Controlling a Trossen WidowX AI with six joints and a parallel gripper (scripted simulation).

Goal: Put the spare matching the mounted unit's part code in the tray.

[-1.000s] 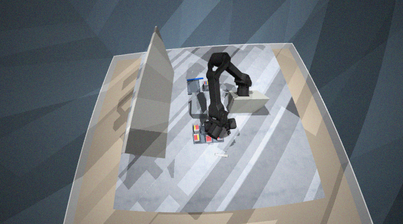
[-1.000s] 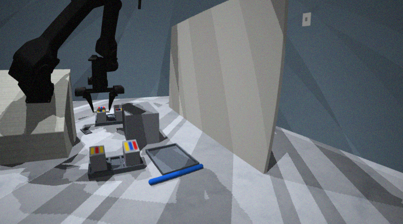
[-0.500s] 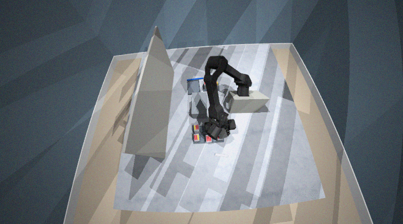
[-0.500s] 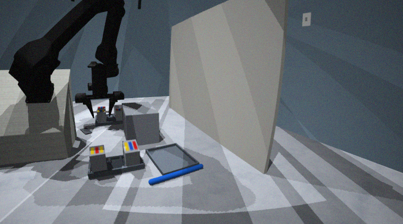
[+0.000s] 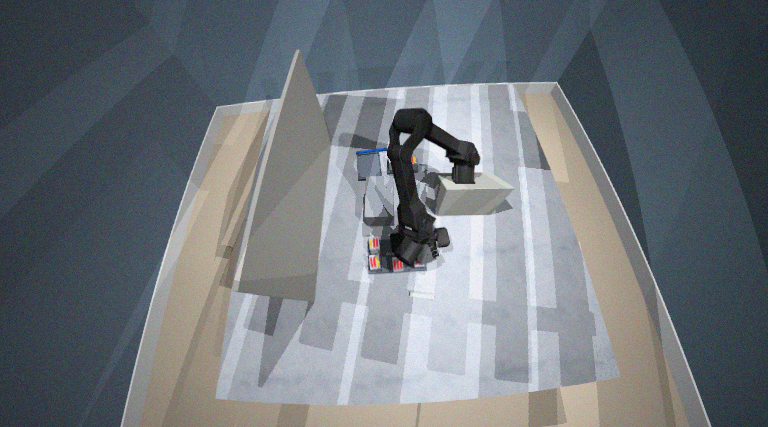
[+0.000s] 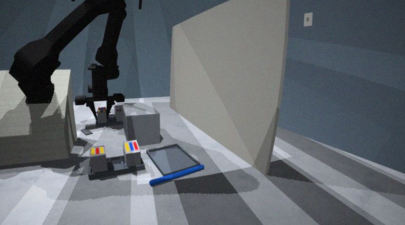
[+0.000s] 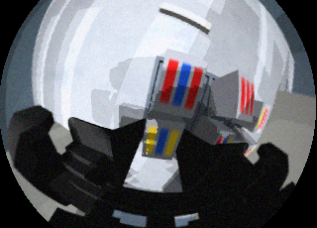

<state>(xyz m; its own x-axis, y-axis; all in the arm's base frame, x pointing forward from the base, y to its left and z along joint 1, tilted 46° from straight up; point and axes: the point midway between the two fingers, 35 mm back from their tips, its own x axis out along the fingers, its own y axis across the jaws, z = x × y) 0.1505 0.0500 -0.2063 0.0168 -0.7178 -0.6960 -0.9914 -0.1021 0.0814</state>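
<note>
The dark tray is 35 cm to the right of my gripper tip, 19 cm ahead of it and 1 cm below it. Round my gripper tip: rack: 34 cm to the right, 5 cm ahead, 1 cm below; grey spare: 2 cm above; grey mounted unit: 15 cm to the right, 14 cm ahead, 3 cm above.
</note>
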